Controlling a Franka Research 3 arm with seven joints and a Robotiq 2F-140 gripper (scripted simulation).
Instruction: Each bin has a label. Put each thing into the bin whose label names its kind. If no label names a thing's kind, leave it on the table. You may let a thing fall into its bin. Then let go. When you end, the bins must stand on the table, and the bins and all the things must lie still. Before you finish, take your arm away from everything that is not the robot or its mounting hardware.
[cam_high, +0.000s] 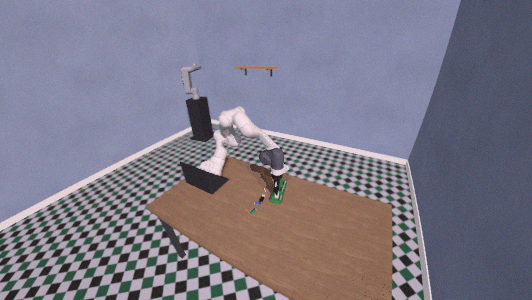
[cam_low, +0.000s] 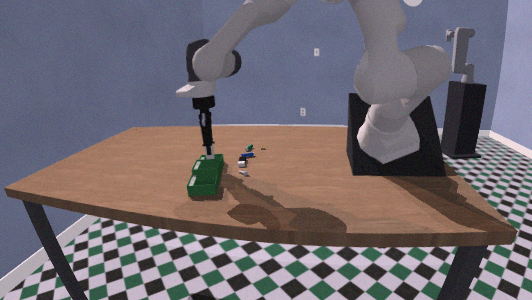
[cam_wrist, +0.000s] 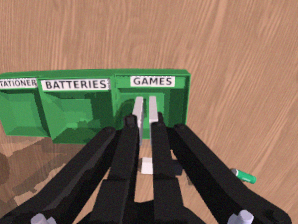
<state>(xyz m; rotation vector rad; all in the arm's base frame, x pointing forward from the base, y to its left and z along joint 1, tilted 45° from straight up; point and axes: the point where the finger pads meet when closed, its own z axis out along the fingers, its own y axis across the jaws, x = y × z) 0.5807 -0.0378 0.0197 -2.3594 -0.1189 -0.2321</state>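
Now: hand 1 cm past the joined green bins, 8 cm to the right of it and 3 cm above it. Round my hand: grey piece: 13 cm behind, 6 cm to the left, 5 cm below; black-and-white block: 11 cm behind, 3 cm to the right, 5 cm below; blue cylinder: 12 cm behind, 10 cm to the right, 5 cm below.
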